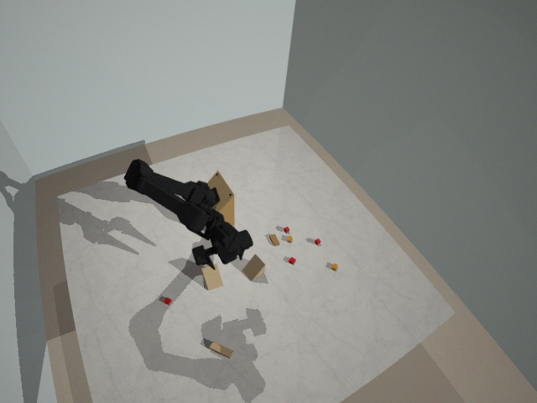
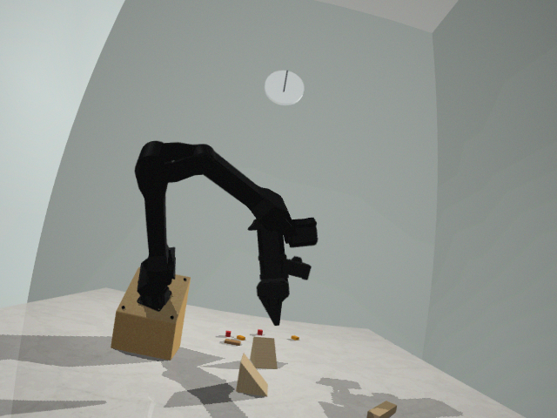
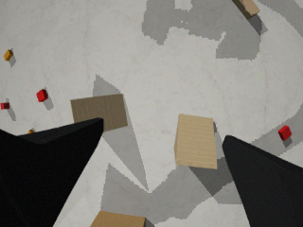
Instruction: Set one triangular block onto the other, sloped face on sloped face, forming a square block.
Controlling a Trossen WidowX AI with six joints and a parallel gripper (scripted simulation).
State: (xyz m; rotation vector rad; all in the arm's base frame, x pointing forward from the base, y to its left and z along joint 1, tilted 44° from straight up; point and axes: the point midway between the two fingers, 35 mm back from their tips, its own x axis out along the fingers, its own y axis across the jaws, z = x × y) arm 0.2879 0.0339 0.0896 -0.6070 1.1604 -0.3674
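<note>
My gripper tip is now 13 cm above the triangular block, 5 cm to the left of it and 4 cm past it. The rest, counted from my gripper tip: flat tan block: 23 cm ahead, 14 cm below, 10 cm to the right.
</note>
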